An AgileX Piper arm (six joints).
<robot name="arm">
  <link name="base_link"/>
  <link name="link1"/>
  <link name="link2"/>
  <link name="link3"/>
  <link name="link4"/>
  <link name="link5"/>
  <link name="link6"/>
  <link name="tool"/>
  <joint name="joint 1" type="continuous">
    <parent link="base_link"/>
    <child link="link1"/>
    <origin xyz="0 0 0.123" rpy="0 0 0"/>
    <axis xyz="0 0 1"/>
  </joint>
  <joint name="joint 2" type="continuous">
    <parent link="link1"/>
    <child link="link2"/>
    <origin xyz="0 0 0" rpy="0 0 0"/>
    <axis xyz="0 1 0"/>
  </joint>
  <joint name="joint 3" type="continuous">
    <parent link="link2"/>
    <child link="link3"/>
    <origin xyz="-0.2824 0 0.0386" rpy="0 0 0"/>
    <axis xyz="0 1 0"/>
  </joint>
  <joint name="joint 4" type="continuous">
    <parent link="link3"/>
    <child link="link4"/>
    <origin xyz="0.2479 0 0.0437" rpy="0 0 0"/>
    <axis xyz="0.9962 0 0.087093"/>
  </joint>
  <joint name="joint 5" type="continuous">
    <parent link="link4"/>
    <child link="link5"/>
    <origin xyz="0 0 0" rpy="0 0 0"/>
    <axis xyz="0 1 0"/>
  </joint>
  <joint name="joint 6" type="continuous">
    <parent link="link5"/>
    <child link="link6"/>
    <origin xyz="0.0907 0 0.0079" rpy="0 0 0"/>
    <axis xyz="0.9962 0 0.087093"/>
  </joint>
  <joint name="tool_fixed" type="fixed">
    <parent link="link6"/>
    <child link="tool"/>
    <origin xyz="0 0 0" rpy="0 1.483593 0"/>
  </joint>
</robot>
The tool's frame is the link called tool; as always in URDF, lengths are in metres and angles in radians. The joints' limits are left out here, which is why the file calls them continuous.
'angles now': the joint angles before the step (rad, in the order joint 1, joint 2, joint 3, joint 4, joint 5, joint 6). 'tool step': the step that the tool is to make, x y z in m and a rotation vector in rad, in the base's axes. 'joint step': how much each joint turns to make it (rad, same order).
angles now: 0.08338 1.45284 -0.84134 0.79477 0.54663 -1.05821
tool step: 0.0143 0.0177 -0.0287 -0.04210 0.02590 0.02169
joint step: 0.07190 0.11161 -0.00529 0.01399 -0.09797 -0.02164
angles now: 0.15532 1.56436 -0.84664 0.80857 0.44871 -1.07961
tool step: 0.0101 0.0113 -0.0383 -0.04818 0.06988 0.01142
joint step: 0.04347 0.12990 -0.00146 0.00402 -0.06935 -0.01147
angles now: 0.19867 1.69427 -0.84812 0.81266 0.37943 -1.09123
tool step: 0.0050 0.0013 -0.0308 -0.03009 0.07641 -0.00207
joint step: 0.00527 0.10084 -0.00423 -0.00232 -0.02195 -0.00236
